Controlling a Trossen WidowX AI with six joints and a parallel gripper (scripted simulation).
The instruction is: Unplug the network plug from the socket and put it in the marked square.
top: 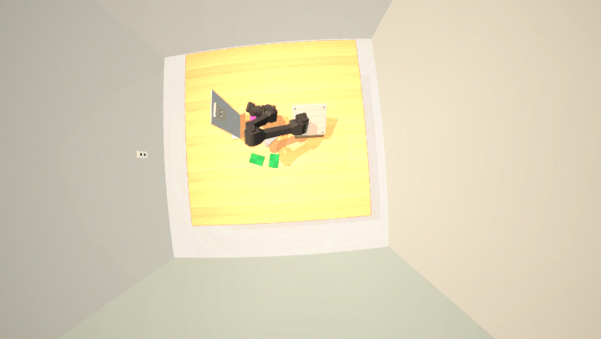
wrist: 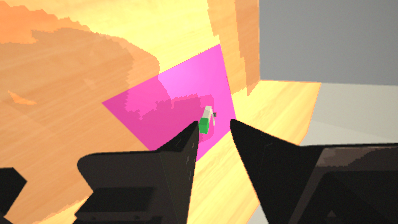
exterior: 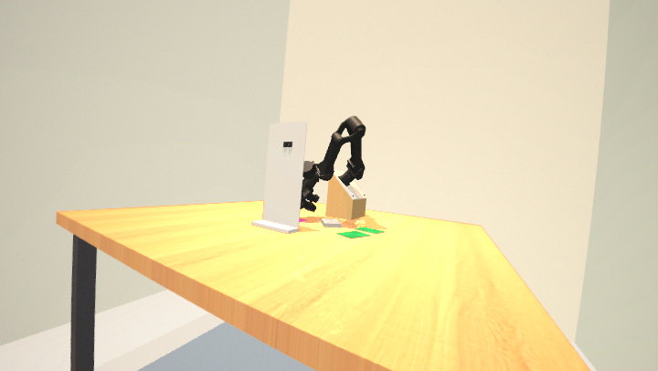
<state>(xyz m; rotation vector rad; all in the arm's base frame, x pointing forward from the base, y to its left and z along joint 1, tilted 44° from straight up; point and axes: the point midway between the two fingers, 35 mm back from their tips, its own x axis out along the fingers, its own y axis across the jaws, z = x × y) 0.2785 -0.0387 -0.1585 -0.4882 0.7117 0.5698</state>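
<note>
My gripper tip is now 10 mm above the green network plug. The rest, counted from my gripper tip: grey panel (150 mm ahead, 50 mm to the left, 140 mm above); then magenta marked square (30 mm below).
</note>
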